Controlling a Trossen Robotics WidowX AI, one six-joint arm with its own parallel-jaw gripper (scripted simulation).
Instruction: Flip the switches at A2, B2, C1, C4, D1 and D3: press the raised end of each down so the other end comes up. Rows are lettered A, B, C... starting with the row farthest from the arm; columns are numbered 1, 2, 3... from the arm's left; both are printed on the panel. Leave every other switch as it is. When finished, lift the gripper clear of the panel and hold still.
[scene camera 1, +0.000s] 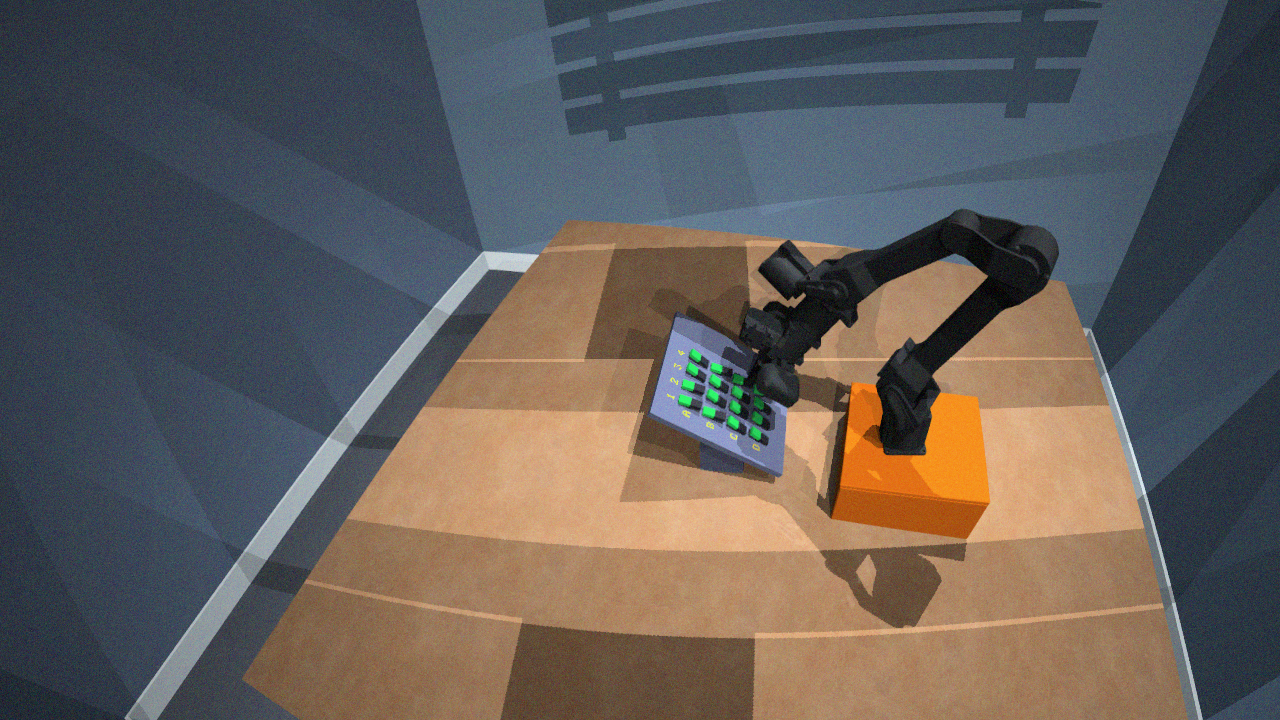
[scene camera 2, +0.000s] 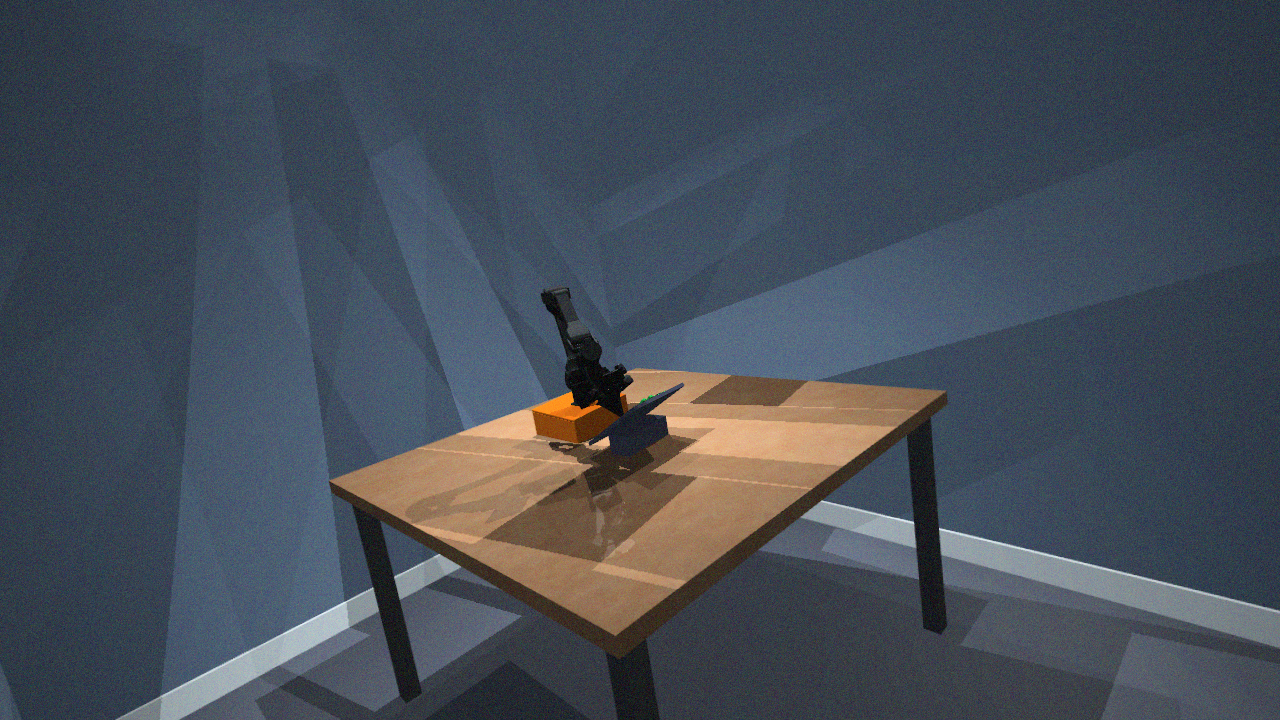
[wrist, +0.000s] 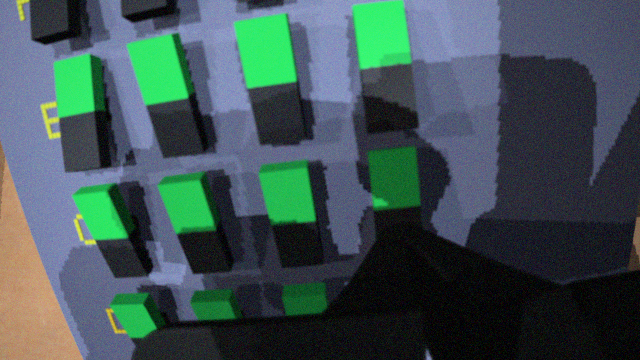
The pictures show: the gripper and a switch.
The gripper also shows in scene camera 2 and in the wrist view.
